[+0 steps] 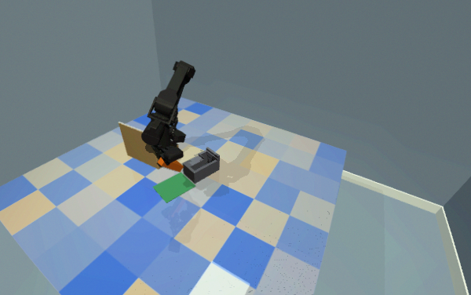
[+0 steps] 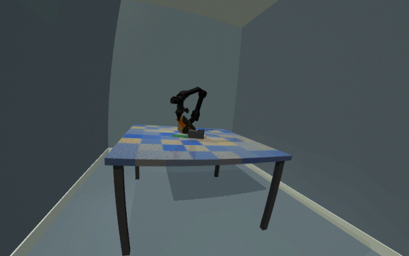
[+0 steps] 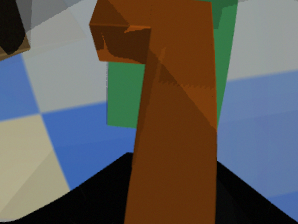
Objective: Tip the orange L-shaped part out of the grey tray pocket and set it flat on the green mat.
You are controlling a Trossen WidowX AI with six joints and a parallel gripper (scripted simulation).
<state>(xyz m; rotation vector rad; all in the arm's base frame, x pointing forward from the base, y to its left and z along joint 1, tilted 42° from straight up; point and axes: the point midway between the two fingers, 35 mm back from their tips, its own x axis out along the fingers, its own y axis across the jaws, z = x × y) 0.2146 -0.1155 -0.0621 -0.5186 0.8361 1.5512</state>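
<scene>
Now: the green mat 16 cm below my gripper tip and 2 cm to the left of it. Also, from my gripper tip: orange L-shaped part (3 cm to the left, 3 cm below, 1 cm behind).
</scene>
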